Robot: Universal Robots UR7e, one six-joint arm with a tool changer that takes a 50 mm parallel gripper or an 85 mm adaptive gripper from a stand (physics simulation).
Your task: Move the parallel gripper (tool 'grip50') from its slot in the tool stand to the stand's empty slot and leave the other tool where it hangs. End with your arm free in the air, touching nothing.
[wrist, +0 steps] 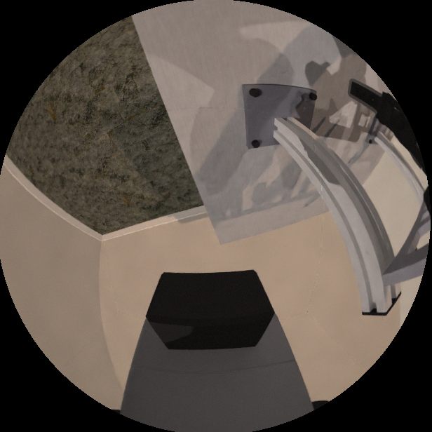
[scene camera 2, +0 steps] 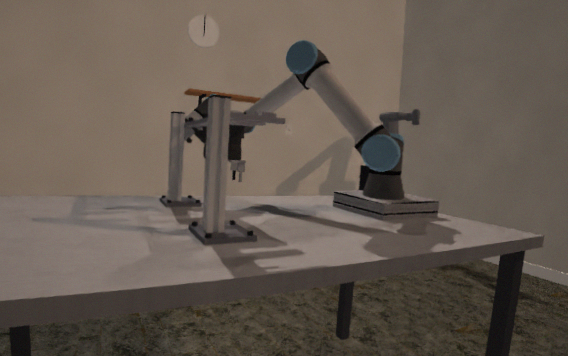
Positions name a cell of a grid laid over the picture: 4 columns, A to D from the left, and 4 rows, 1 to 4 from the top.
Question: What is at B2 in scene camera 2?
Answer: A parallel gripper.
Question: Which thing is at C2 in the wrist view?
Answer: A tool stand.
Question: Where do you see a tool stand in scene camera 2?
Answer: B3
